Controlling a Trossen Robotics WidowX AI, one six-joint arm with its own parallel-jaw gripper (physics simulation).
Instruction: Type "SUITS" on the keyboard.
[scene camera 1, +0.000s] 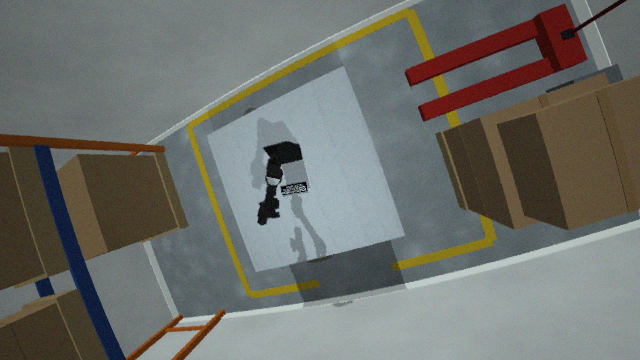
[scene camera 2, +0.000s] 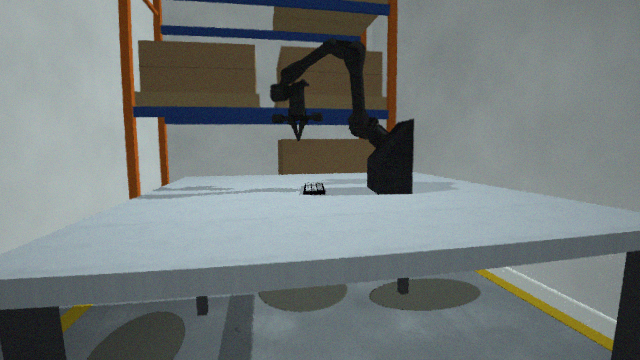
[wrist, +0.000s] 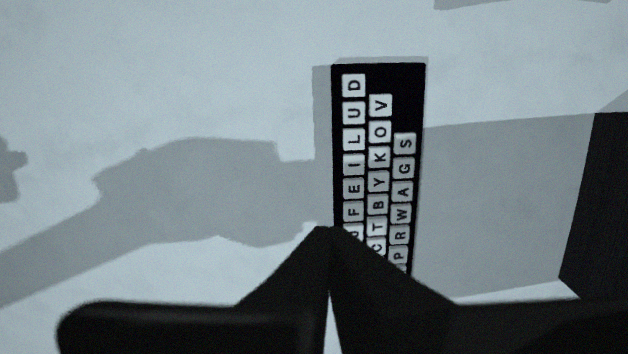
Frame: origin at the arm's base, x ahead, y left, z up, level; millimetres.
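Seen in the pictures: gripper, fingertip midpoint: (scene camera 1: 278, 201) (scene camera 2: 298, 141) (wrist: 327, 239); arm's base, link origin: (scene camera 1: 275, 155) (scene camera 2: 384, 141).
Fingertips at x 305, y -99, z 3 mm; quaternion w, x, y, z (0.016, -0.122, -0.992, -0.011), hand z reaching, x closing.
Offsets run from my fingertips to a thing's middle. Level surfaces: height alone.
The keyboard {dz -170, dx -44, dy +70 mm} (scene camera 1: 294, 188) (scene camera 2: 314, 189) (wrist: 410, 100) is a small black board with pale letter keys, lying flat on the white table {dz -178 mm} (scene camera 1: 350, 200) (scene camera 2: 300, 235) (wrist: 150, 50). In the wrist view it stands upright in the picture with its letters turned sideways. The S key {dz -164, dx -73, dy +29 mm} (wrist: 404, 144), U key {dz -164, dx -37, dy -4 mm} (wrist: 354, 113), I key {dz -164, dx -30, dy +36 mm} (wrist: 354, 164) and T key {dz -164, dx -40, dy +96 mm} (wrist: 377, 227) show. My gripper (scene camera 2: 298, 139) (wrist: 327, 239) is shut and empty, pointing down well above the table. In the wrist view its fingertips overlap the keyboard's left edge near the J key, and the fingers hide the keyboard's lower end.
The arm's black base (scene camera 1: 285, 152) (scene camera 2: 395, 160) (wrist: 600, 200) stands on the table beside the keyboard. Shadows of the arm fall across the table. A storage rack (scene camera 1: 77, 250) (scene camera 2: 275, 115) with cardboard boxes, a red pallet jack (scene camera 1: 570, 40) and more boxes (scene camera 1: 575, 140) stand off the table.
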